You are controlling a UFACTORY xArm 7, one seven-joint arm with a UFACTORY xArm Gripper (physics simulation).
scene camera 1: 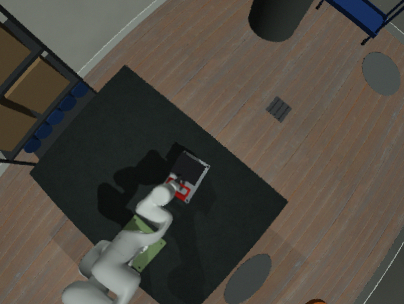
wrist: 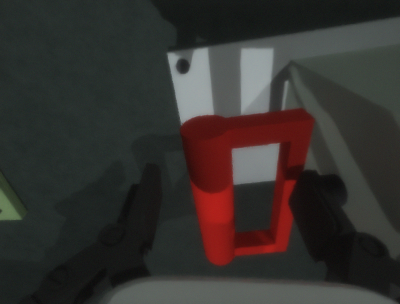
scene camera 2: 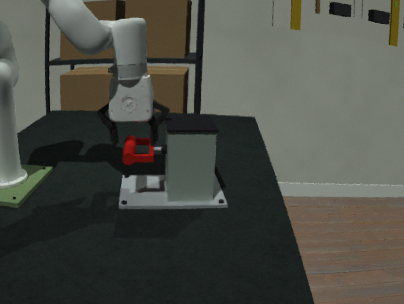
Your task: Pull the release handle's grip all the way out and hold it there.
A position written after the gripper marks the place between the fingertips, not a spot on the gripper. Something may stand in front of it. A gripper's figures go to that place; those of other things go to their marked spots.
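The gripper (scene camera 2: 134,144): 0.90 m from the lens. Light base plate (scene camera 2: 137,191): 0.91 m from the lens.
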